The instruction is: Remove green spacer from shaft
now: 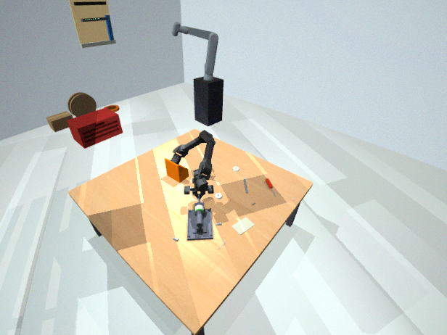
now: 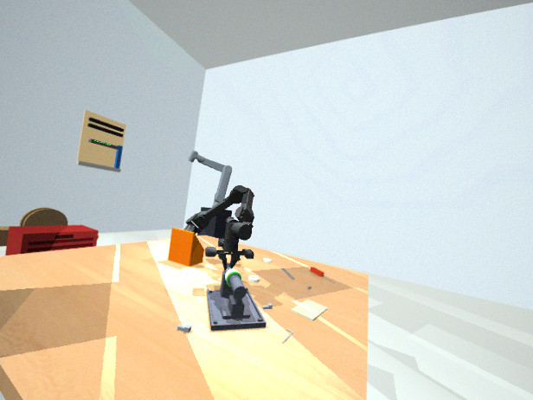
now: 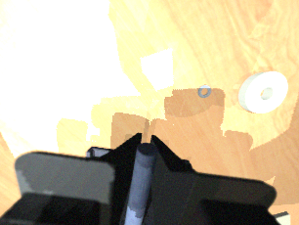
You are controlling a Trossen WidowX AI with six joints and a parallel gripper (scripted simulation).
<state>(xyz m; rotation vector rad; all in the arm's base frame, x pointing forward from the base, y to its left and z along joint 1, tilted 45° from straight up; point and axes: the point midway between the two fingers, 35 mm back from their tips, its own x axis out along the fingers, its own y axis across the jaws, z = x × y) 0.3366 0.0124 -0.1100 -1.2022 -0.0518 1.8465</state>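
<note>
The grey-blue shaft is 5 cm to the right of my gripper tip, 5 cm ahead of it and 3 cm above it. The rest, counted from my gripper tip: grey plate 33 cm ahead, 6 cm to the left, 4 cm below; then white disc 46 cm to the left, 7 cm behind, 4 cm below; then green spacer 10 cm ahead, 9 cm to the right, 3 cm above.
</note>
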